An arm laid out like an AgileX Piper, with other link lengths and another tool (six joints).
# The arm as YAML. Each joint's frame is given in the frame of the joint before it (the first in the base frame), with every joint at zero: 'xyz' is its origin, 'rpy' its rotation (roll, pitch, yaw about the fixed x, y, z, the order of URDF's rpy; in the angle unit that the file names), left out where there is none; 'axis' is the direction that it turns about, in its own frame. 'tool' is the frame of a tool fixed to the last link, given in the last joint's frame.
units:
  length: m
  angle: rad
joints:
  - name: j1
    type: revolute
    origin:
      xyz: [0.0, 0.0, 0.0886]
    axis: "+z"
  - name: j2
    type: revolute
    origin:
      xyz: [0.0, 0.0, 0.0]
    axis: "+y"
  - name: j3
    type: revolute
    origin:
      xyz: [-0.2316, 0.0, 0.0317]
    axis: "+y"
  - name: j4
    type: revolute
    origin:
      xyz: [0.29, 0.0, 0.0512]
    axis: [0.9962, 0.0, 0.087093]
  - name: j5
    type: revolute
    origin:
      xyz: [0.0, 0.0, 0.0]
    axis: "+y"
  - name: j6
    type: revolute
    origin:
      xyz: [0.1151, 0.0, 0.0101]
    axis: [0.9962, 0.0, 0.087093]
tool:
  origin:
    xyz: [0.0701, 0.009, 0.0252]
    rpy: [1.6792, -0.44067, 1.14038]
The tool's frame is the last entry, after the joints.
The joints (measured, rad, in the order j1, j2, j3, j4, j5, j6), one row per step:
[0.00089 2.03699 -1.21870 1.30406 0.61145 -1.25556]
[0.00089 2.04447 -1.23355 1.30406 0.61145 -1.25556]
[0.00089 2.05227 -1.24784 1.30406 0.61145 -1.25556]
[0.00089 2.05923 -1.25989 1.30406 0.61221 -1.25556]
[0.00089 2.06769 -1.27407 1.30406 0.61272 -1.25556]
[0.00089 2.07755 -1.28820 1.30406 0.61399 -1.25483]
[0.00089 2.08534 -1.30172 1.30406 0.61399 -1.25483]
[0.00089 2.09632 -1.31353 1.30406 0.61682 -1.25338]
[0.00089 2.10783 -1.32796 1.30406 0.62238 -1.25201]
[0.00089 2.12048 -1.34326 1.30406 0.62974 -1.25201]
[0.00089 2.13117 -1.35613 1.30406 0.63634 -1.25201]
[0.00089 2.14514 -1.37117 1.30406 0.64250 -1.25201]
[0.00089 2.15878 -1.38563 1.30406 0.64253 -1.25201]
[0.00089 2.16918 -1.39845 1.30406 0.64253 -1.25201]
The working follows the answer.
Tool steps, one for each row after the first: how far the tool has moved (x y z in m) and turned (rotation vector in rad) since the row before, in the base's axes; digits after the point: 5 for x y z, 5 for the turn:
[0.00353 0.00000 0.00154 0.00001 -0.00737 0.00000]
[0.00332 0.00000 0.00119 0.00001 -0.00649 0.00000]
[0.00266 0.00011 0.00085 0.00048 -0.00489 0.00055]
[0.00313 0.00008 0.00085 0.00033 -0.00559 0.00037]
[0.00290 0.00018 0.00017 0.00118 -0.00353 0.00046]
[0.00302 0.00000 0.00092 0.00001 -0.00573 0.00000]
[0.00197 0.00039 -0.00116 0.00252 0.00073 0.00117]
[0.00231 0.00079 -0.00042 0.00415 -0.00068 0.00325]
[0.00219 0.00107 -0.00062 0.00453 -0.00071 0.00547]
[0.00177 0.00095 -0.00055 0.00405 -0.00044 0.00491]
[0.00208 0.00089 -0.00148 0.00377 0.00056 0.00459]
[0.00262 0.00001 -0.00181 0.00002 -0.00081 0.00002]
[0.00246 0.00000 -0.00077 0.00000 -0.00242 0.00000]

Tool pose at each row, in the base's axes (x y z in m, rotation vector in rad; rounded; the steps above come from the unrounded poses):
[0.47522 0.11186 -0.00358 2.38065 1.71886 0.75070]
[0.47874 0.11187 -0.00204 2.37488 1.71606 0.75852]
[0.48206 0.11187 -0.00084 2.36978 1.71359 0.76538]
[0.48472 0.11198 0.00001 2.36587 1.71245 0.77111]
[0.48785 0.11206 0.00086 2.36141 1.71080 0.77737]
[0.49075 0.11224 0.00104 2.35907 1.71007 0.78236]
[0.49377 0.11224 0.00195 2.35453 1.70785 0.78836]
[0.49574 0.11263 0.00079 2.35596 1.70968 0.79040]
[0.49804 0.11343 0.00037 2.35592 1.71370 0.79595]
[0.50024 0.11450 -0.00025 2.35459 1.72063 0.80226]
[0.50201 0.11545 -0.00080 2.35352 1.72694 0.80771]
[0.50409 0.11634 -0.00228 2.35327 1.73320 0.81179]
[0.50671 0.11634 -0.00408 2.35260 1.73292 0.81266]
[0.50917 0.11635 -0.00485 2.35064 1.73200 0.81517]

